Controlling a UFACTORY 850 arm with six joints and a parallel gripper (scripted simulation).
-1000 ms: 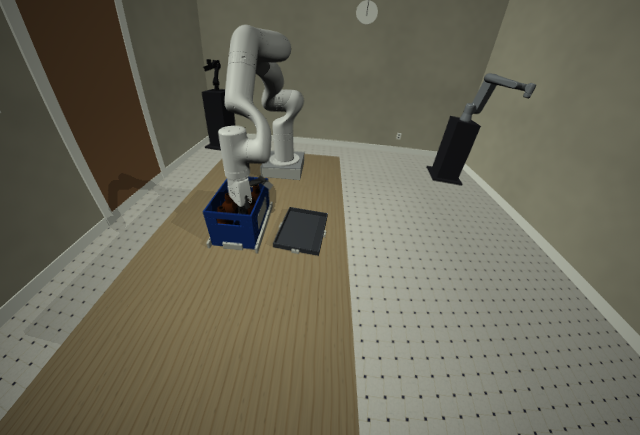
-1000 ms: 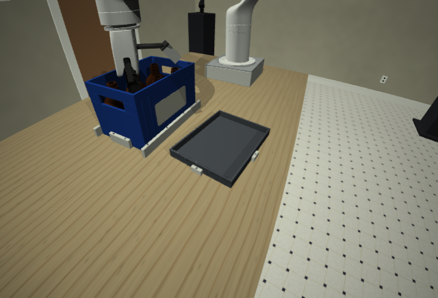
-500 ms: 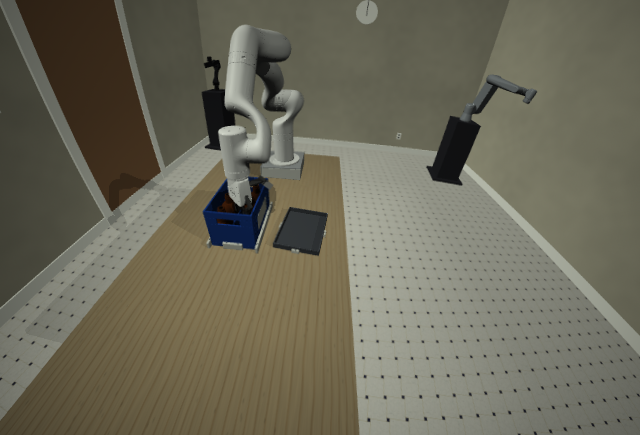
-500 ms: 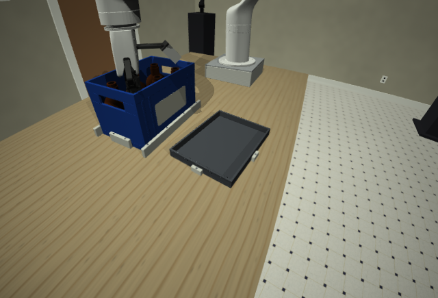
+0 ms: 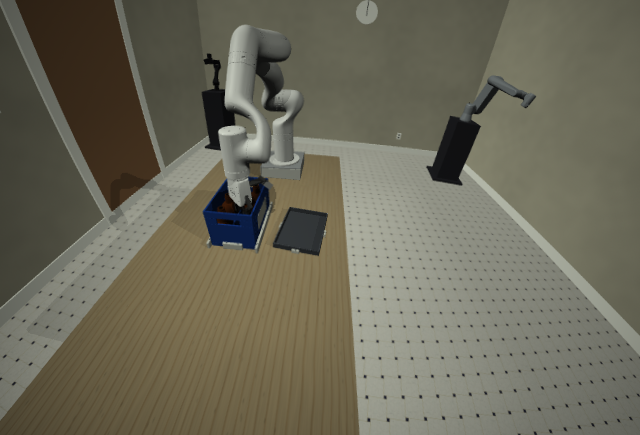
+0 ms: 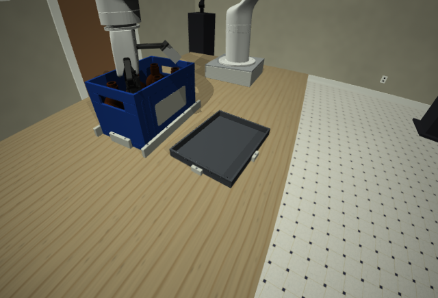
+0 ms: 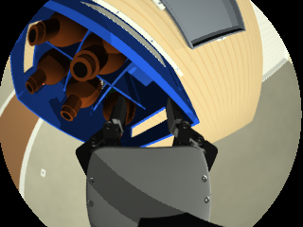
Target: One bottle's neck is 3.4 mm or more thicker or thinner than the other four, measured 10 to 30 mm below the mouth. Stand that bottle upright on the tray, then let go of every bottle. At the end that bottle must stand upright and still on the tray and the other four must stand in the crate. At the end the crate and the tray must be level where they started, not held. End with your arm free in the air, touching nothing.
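The bottle is 90 mm behind my hand, 10 mm to the right of it and 70 mm below it. Round my hand: dark grey tray: 120 mm behind, 210 mm to the left, 150 mm below; blue crate: 80 mm behind, 60 mm to the right, 70 mm below.
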